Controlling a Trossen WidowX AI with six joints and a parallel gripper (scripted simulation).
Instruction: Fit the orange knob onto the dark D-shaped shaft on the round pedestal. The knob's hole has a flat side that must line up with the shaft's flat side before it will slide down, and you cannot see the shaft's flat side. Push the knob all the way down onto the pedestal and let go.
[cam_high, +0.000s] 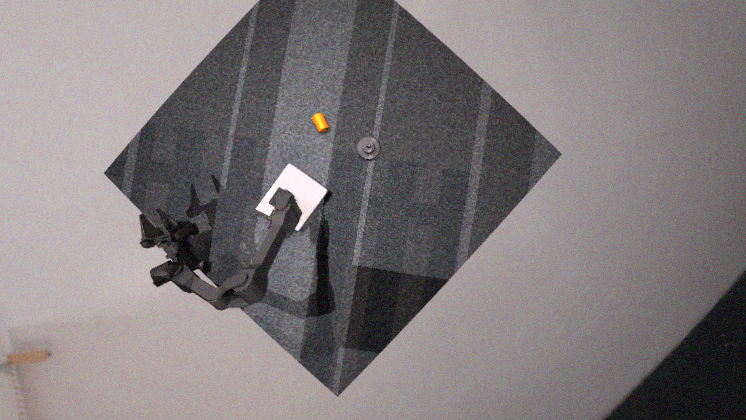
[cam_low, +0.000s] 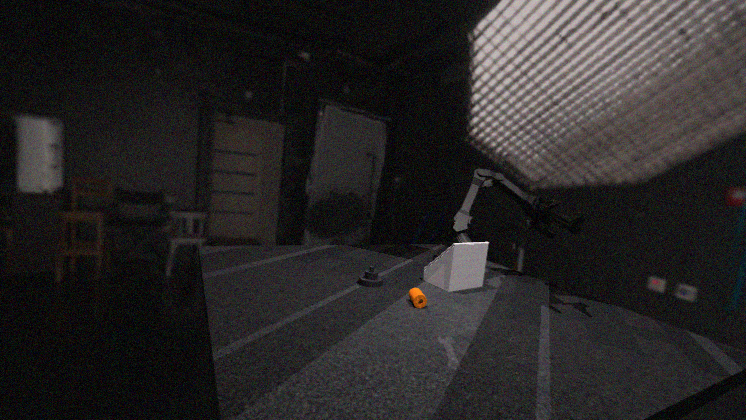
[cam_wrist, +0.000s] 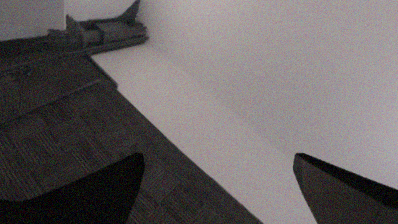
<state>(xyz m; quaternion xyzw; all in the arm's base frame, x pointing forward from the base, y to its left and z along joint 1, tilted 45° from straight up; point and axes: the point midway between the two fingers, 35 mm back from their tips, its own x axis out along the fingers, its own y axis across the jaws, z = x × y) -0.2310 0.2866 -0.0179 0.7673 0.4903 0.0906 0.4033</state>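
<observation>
Now: the orange knob 520 mm ahead of my gripper tip, 170 mm to the right of it and 310 mm below it. Round my gripper tip: dark pedestal base: 550 mm ahead, 370 mm to the right, 300 mm below.
</observation>
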